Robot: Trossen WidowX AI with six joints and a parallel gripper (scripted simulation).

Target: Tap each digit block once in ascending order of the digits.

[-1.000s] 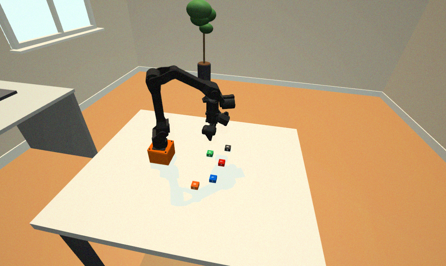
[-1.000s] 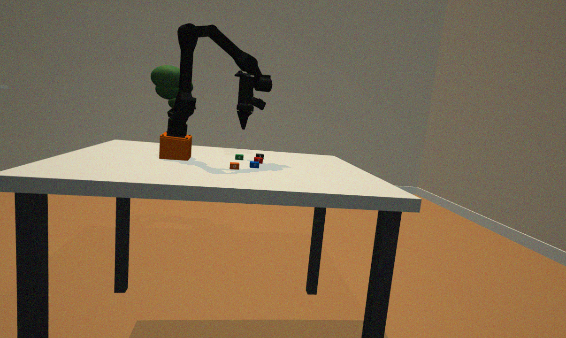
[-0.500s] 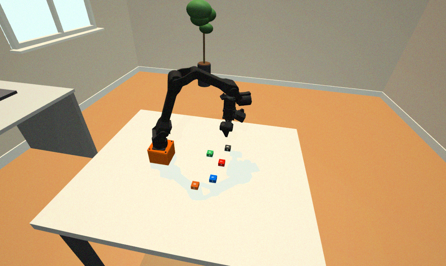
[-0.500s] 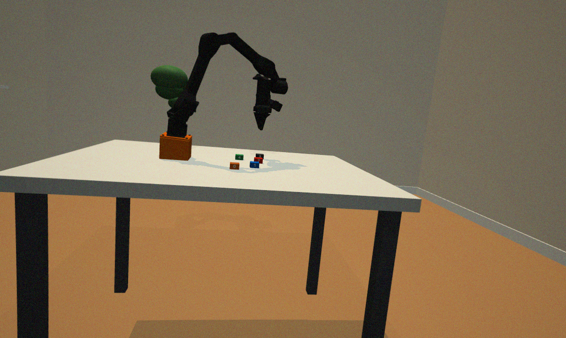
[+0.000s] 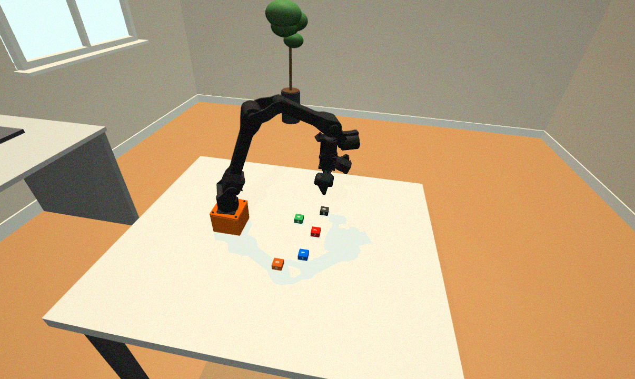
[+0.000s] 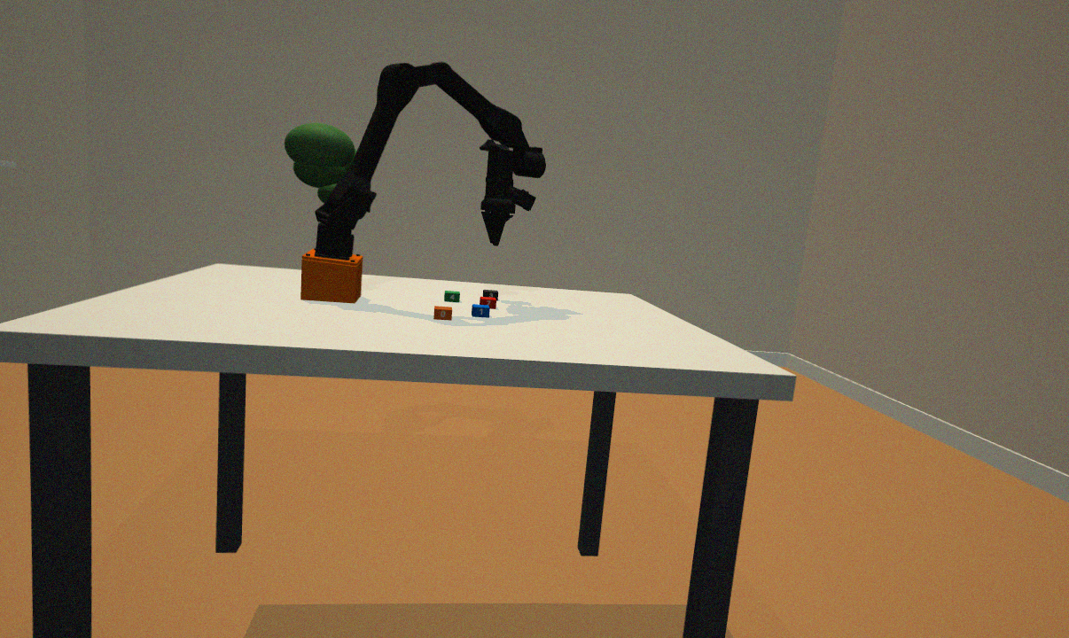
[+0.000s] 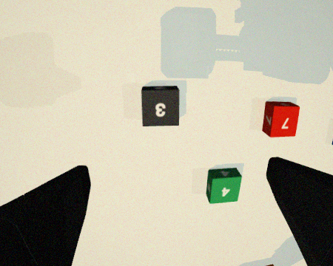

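Now: the orange block marked 0 15 cm behind my gripper tip, 27 cm to the right of it and 12 cm below it. Also, from my gripper tip: green block marked 4 (9 cm behind, 5 cm to the right, 12 cm below); then red block marked 7 (3 cm behind, 12 cm to the right, 12 cm below); then black block marked 3 (1 cm to the left, 12 cm below).
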